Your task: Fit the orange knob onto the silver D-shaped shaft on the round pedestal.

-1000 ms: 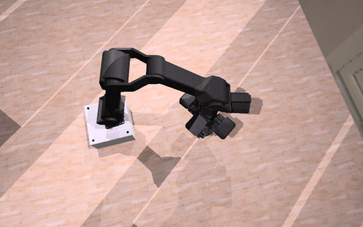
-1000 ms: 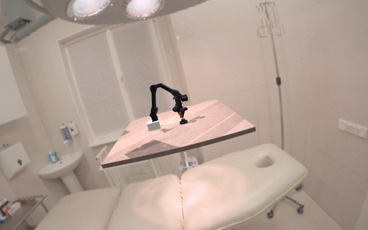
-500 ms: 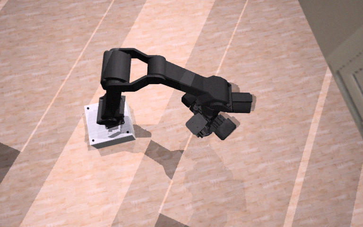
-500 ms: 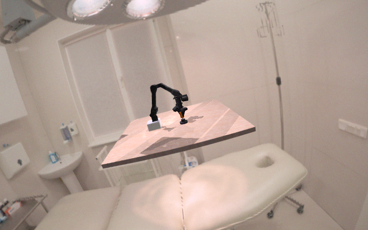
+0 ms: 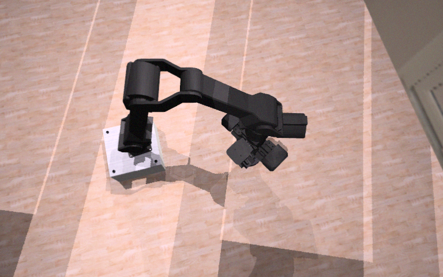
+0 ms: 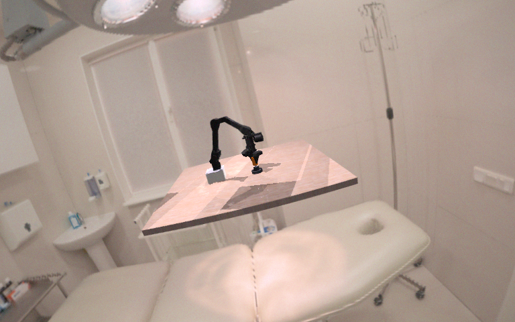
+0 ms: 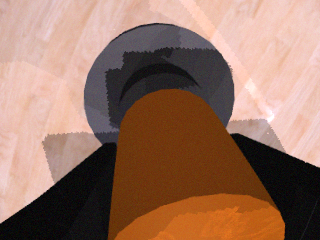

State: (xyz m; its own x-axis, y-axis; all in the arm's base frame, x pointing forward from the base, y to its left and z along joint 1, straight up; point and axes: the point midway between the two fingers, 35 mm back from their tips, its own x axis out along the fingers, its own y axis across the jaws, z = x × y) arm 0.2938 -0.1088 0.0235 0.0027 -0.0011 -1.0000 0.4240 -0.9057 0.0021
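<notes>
The orange knob lies 3 cm above my gripper tip. Round my gripper tip: round pedestal 4 cm below.
</notes>
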